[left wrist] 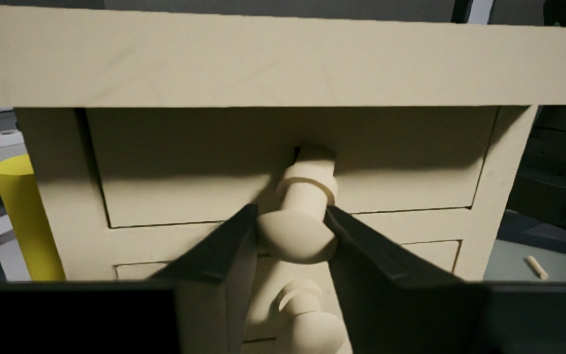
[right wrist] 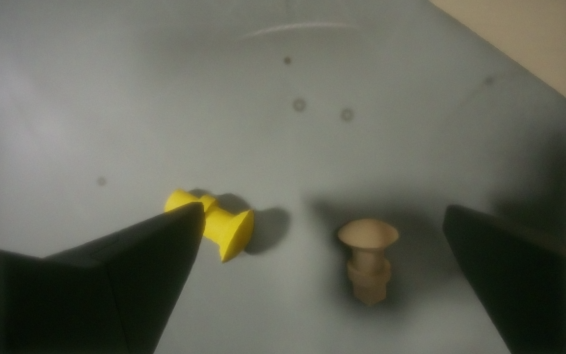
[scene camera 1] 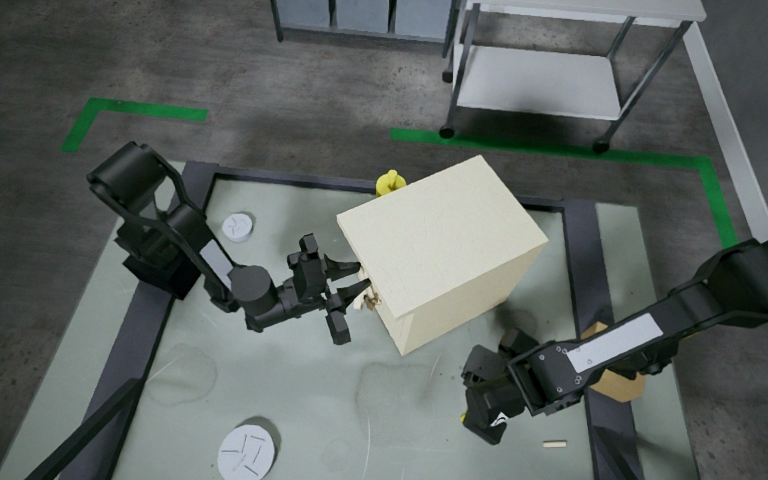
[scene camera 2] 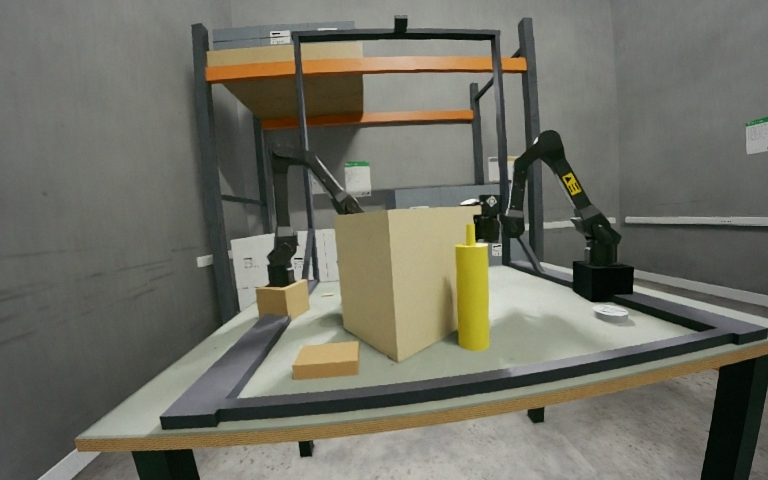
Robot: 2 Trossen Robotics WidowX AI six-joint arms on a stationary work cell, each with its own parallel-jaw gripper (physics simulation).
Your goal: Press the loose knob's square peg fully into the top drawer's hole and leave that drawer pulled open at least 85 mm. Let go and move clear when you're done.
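Places are measured from the left arm's base along level axes (x back, y right, z up), in millimetres.
Pixels of known places: left gripper, between the fingertips: (left wrist: 290, 215); right gripper, between the fingertips: (right wrist: 322, 215); left arm's base, origin of its link: (scene camera 1: 160, 252) (scene camera 2: 601, 263); right arm's base, origin of its link: (scene camera 2: 281, 284).
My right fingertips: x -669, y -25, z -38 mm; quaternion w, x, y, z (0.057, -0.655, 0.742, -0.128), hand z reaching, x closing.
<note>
Ahead of a thing's pixels: the offset from my right fingertips to its top centre. "pt": to the spot under its first point.
The cream cabinet {dx +166, dy -149, dz +217 mm} (scene camera 1: 441, 232) (scene camera 2: 368, 271) (left wrist: 280, 65) stands on the table. In the left wrist view, the top drawer {pt dx +274, dy -98, dz +155 mm} (left wrist: 175, 200) looks about flush with its frame. My left gripper (scene camera 1: 364, 273) (left wrist: 290, 215) is shut on the cream knob {dx +248, dy -53, dz +179 mm} (left wrist: 297, 235) by its round head. The knob's square peg {pt dx +238, dy -56, dz +174 mm} (left wrist: 316, 159) meets the drawer's hole; part of it shows outside, with a dark gap at its upper left. How deep it sits is hidden. My right gripper (right wrist: 322, 215) is open, above a tan knob {dx -37, dy -27, dz -24 mm} (right wrist: 369, 260) and a yellow knob {dx -5, dy +51, dz -24 mm} (right wrist: 220, 222).
A lower drawer's knob {dx +249, dy -45, dz +115 mm} (left wrist: 316, 332) sits below the held one. A yellow cylinder {dx +291, dy -245, dz +181 mm} (scene camera 1: 390, 183) (scene camera 2: 472, 297) (left wrist: 30, 225) stands close to the cabinet. White discs {dx +607, dy -121, dz -34 mm} (scene camera 1: 236, 226) {dx +340, dy +272, dz -24 mm} (scene camera 1: 246, 452), a tan block {dx +33, dy -352, dz -26 mm} (scene camera 2: 325, 361) and a small stick {dx -161, dy +37, dz -45 mm} (scene camera 1: 554, 444) (left wrist: 537, 267) lie on the table.
</note>
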